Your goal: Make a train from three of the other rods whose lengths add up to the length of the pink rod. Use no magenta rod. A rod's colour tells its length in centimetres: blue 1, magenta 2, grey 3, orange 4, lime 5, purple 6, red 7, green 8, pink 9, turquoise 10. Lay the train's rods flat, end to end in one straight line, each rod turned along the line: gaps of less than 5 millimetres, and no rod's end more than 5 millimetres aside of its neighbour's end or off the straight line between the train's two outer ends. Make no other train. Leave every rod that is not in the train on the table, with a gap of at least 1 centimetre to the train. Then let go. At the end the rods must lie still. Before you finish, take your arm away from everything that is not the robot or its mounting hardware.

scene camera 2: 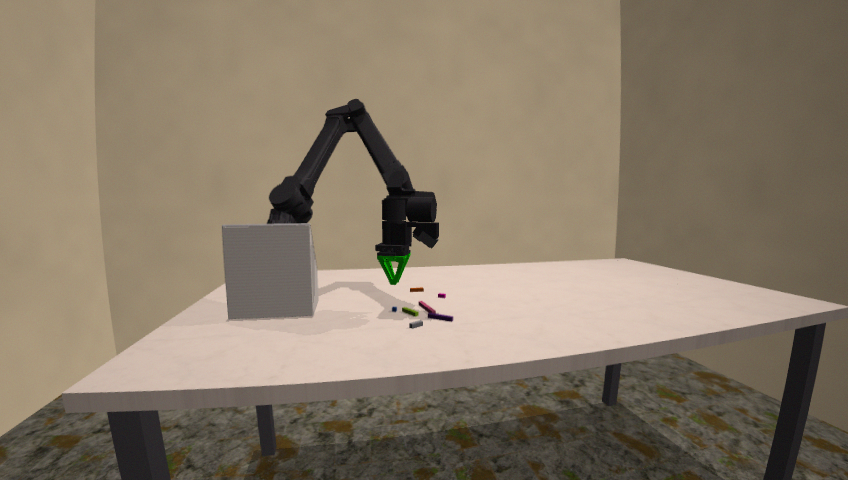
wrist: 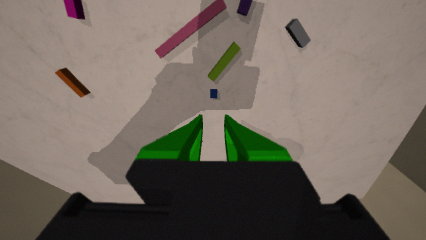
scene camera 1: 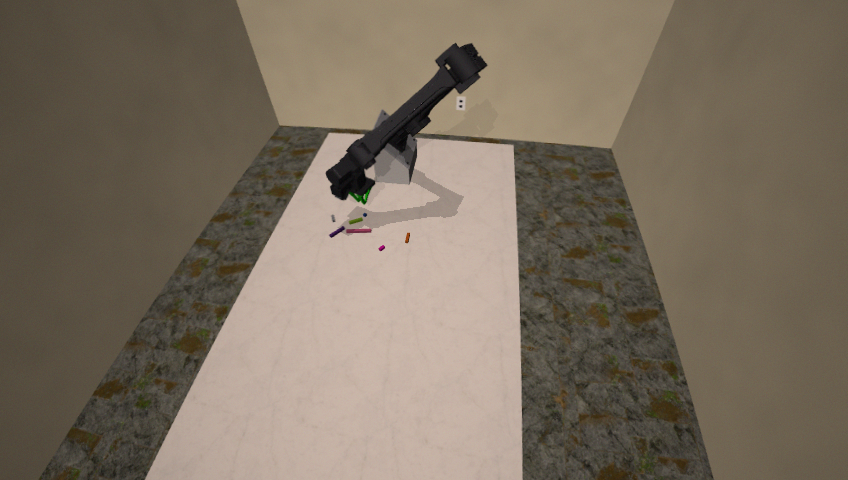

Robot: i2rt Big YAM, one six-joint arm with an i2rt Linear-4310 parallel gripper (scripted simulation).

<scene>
In view: the gripper (scene camera 2: 394, 283).
The gripper is seen too in the wrist view (wrist: 213, 119).
</scene>
